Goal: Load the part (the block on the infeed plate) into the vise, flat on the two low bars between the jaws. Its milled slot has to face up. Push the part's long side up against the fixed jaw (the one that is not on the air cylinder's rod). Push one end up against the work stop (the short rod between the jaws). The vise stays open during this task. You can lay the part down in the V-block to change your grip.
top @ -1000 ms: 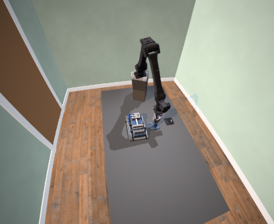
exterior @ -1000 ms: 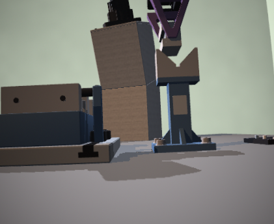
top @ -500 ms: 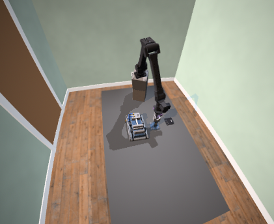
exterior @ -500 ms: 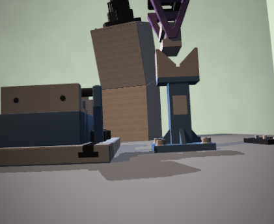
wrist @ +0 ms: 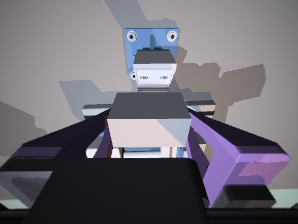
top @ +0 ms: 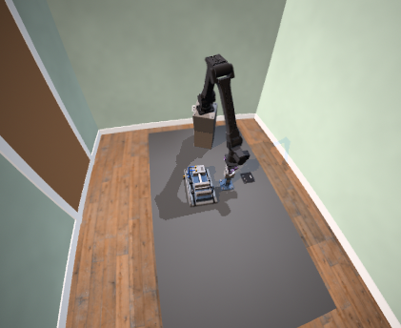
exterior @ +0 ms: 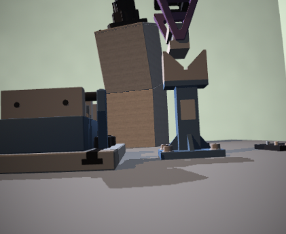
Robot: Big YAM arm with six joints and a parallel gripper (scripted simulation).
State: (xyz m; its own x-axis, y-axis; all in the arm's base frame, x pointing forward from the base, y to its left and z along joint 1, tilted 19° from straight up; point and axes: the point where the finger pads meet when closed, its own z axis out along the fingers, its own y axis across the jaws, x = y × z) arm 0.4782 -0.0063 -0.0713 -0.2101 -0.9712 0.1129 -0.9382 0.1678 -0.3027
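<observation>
The part lies 10 mm to the right of my hand. From my hand the other things lie so: dark work stop rod 150 mm to the right, 90 mm below, 40 mm ahead; then moving jaw 190 mm to the right, 110 mm below, 10 mm behind; then air cylinder rod 180 mm to the right, 100 mm below, 60 mm behind.
</observation>
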